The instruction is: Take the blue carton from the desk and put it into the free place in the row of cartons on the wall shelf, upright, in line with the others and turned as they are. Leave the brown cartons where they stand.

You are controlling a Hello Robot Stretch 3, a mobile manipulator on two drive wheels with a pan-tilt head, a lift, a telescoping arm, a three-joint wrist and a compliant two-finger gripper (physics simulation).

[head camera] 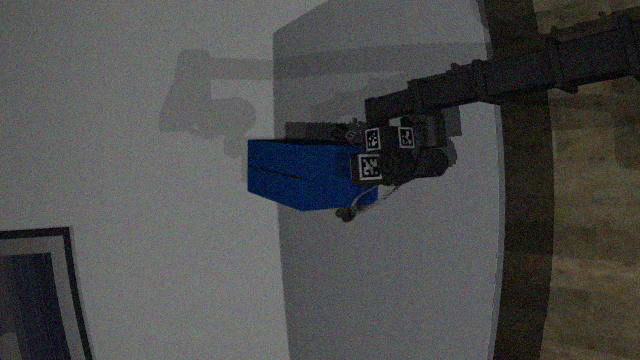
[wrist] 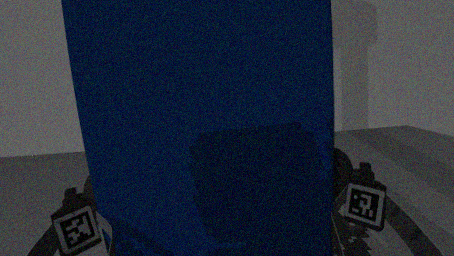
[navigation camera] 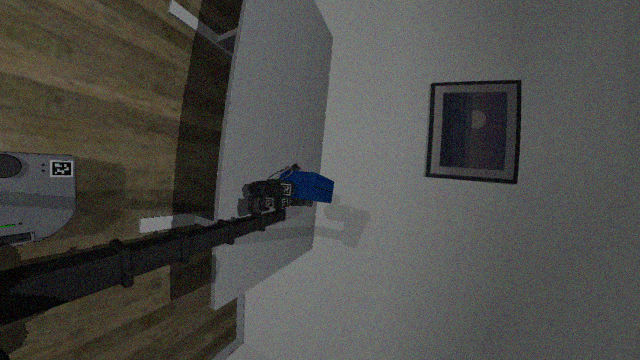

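Pixels of known places: robot's base, origin of the base link: point(navigation camera: 4, 164).
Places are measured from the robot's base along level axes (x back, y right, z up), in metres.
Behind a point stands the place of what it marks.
The blue carton point(head camera: 310, 160) @[x 0.045, y 0.717, z 0.884 m] point(navigation camera: 315, 185) @[x 0.011, y 0.742, z 0.900 m] point(wrist: 200, 75) @[x 0.018, y 0.721, z 0.855 m] stands on or very near the white desk point(head camera: 400, 275) @[x -0.194, y 0.671, z 0.720 m] point(navigation camera: 275, 100) @[x -0.342, y 0.657, z 0.721 m], close to the wall; contact with the desk is hidden. My gripper point(head camera: 349, 172) @[x 0.021, y 0.778, z 0.784 m] point(navigation camera: 298, 185) @[x 0.021, y 0.778, z 0.784 m] point(wrist: 219, 179) @[x 0.021, y 0.778, z 0.784 m] has one finger against each side of the carton and is shut on it. In the wrist view the carton's near face covers the middle and hides parts of the fingertips. In the head view the carton is turned slightly relative to the wall. The wall shelf and the brown cartons do not show in these views.
My extended arm point(head camera: 525, 70) @[x 0.104, y 0.244, z 0.897 m] point(navigation camera: 150, 255) @[x 0.097, y 0.147, z 0.899 m] reaches over the desk's front edge. A framed picture point(head camera: 75, 300) @[x -0.269, y 1.194, z 1.384 m] point(navigation camera: 475, 130) @[x -0.336, y 1.198, z 1.606 m] hangs on the wall. My base point(navigation camera: 45, 192) @[x 0.086, y 0.089, z 0.160 m] is on the wooden floor in front of the desk. Shadows of the arm fall on the desk and wall.
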